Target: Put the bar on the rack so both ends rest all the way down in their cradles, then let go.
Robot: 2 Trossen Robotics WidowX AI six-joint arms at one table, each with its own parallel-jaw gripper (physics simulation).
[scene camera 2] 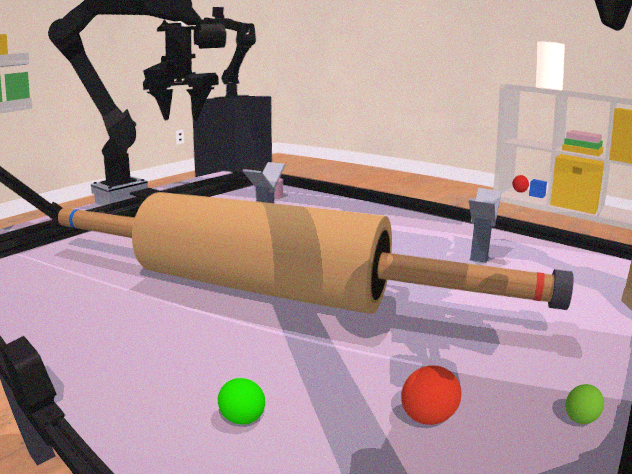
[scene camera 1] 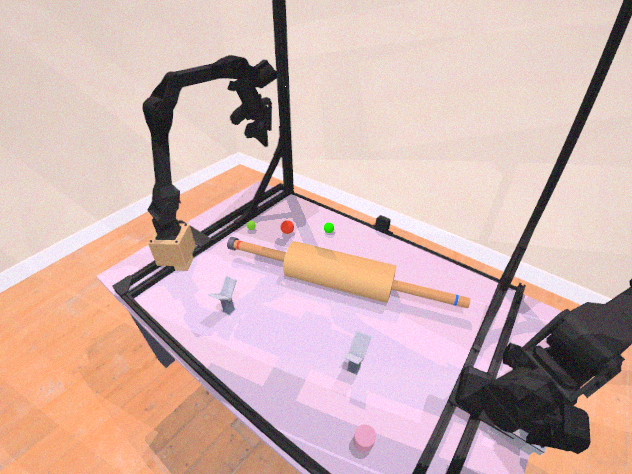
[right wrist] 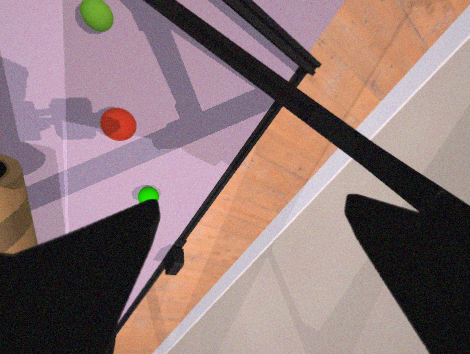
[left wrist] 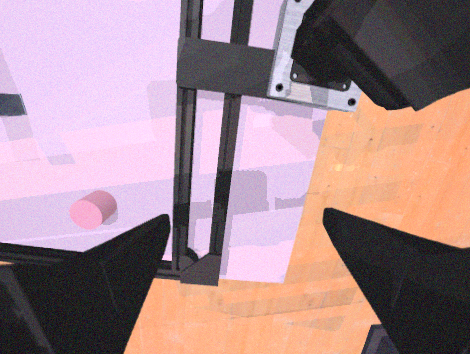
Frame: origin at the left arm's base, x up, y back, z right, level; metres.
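Where they show: left gripper, between the fingertips: point(scene camera 2: 180, 120) point(left wrist: 247, 218); right gripper, between the fingertips: point(scene camera 1: 268, 138) point(right wrist: 251, 205); left arm's base, origin of its link: point(scene camera 2: 118, 182) point(left wrist: 326, 53); right arm's base, origin of its link: point(scene camera 1: 168, 233).
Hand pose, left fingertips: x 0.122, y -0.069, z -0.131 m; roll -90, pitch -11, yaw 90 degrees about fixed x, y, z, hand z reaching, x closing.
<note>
Things, the pixels of their top centre, and the offset from my left fingertips.
- red ball, centre of its top: point(scene camera 2: 435, 370) point(right wrist: 115, 131) point(scene camera 1: 286, 221) dz +0.301, dx -0.116, dy -0.775 m
- bright green ball, centre of its top: point(scene camera 2: 239, 382) point(right wrist: 147, 203) point(scene camera 1: 329, 223) dz +0.397, dx -0.126, dy -0.664 m
- olive-green ball, centre of its top: point(scene camera 2: 590, 387) point(right wrist: 93, 15) point(scene camera 1: 250, 221) dz +0.232, dx -0.130, dy -0.889 m
- pink cylinder, centre of its top: point(left wrist: 85, 215) point(scene camera 2: 272, 179) point(scene camera 1: 365, 435) dz -0.099, dx -0.127, dy -0.186 m
The bar, a wooden rolling pin point(scene camera 1: 339, 271) point(scene camera 2: 255, 250) point(right wrist: 15, 215), lies on the table behind the rack in scene camera 1, off both cradles. One handle has a red band and dark cap, the other a blue band. The rack is two separate grey V-shaped cradles on posts, one cradle point(scene camera 1: 227, 294) point(scene camera 2: 482, 219) at the red-band side, the other cradle point(scene camera 1: 358, 346) point(scene camera 2: 265, 183) at the blue-band side; both are empty. My left gripper point(scene camera 2: 181, 118) point(left wrist: 247, 218) is open and empty, high beyond the table's side. My right gripper point(right wrist: 251, 205) is open and empty, high above the far side.
A red ball point(scene camera 1: 287, 227) point(scene camera 2: 431, 394) point(right wrist: 118, 124), a bright green ball point(scene camera 1: 328, 228) point(scene camera 2: 241, 401) and an olive-green ball point(scene camera 1: 251, 225) point(scene camera 2: 584, 404) lie behind the bar in scene camera 1. A pink cylinder point(scene camera 1: 365, 437) point(left wrist: 93, 210) stands near the front. Black frame rails border the table; uprights rise from it.
</note>
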